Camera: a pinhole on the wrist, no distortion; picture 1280 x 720 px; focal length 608.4 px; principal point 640.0 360.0 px. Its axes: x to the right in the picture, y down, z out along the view. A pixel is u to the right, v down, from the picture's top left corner.
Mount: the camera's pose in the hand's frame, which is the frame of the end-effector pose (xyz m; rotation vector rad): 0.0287 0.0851 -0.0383 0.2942 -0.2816 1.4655
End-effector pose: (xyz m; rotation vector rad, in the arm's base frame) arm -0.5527 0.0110 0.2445 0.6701 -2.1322 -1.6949
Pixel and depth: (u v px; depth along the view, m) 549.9 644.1 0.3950
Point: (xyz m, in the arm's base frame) -0.5683 0.3385 0.0815
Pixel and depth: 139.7 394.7 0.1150
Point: -0.5755 0.0242 0.1934
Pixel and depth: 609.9 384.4 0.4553
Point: -0.7427 0.2983 0.0592
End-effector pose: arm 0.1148 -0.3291 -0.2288 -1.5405 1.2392 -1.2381
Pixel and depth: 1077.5 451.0 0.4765
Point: 0.5838 -0.3624 -0.5716
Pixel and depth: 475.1 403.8 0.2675
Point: 0.3120 -0.3135 -0.1941
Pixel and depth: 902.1 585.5 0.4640
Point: 0.5440 -0.2271 -0.4677
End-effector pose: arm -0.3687 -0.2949 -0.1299 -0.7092 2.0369 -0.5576
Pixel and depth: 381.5 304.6 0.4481
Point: -0.0575 -0.5535 -0.1573
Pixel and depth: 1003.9 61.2 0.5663
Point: -0.0468 -0.4597 -0.7416
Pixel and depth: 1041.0 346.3 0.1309
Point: -0.3196 -0.2472 -0.2840
